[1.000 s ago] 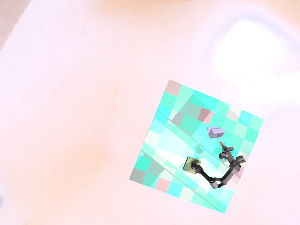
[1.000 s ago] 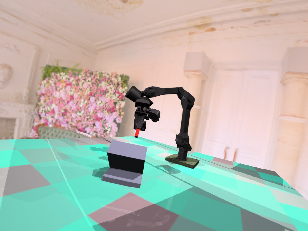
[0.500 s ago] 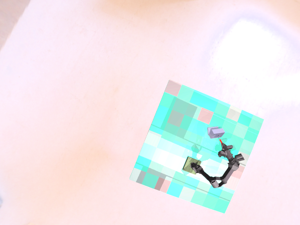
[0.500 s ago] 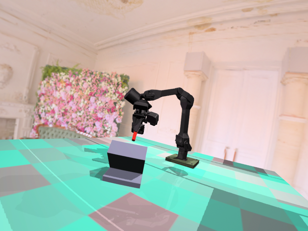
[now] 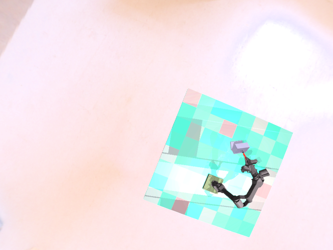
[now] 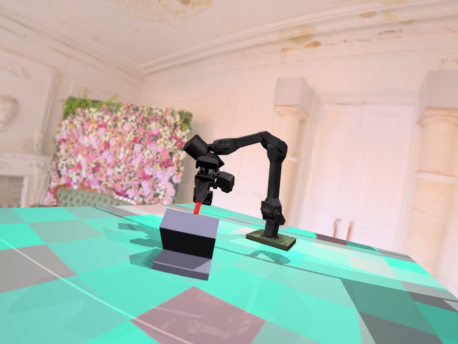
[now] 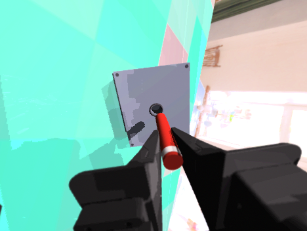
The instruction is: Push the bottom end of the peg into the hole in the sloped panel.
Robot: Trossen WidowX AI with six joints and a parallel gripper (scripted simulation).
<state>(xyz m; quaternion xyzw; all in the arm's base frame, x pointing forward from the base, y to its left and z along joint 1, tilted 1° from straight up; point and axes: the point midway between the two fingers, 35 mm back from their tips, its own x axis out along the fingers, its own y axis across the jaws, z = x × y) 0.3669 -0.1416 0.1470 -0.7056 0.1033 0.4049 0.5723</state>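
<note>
Now: the grey sloped panel 60 mm ahead of my gripper tip, 30 mm to the left of it and 70 mm below it. From my gripper tip the other things lie so: low foot 80 mm ahead, 40 mm to the left, 140 mm below; round red peg 10 mm behind, 10 mm to the right, 10 mm above.
</note>
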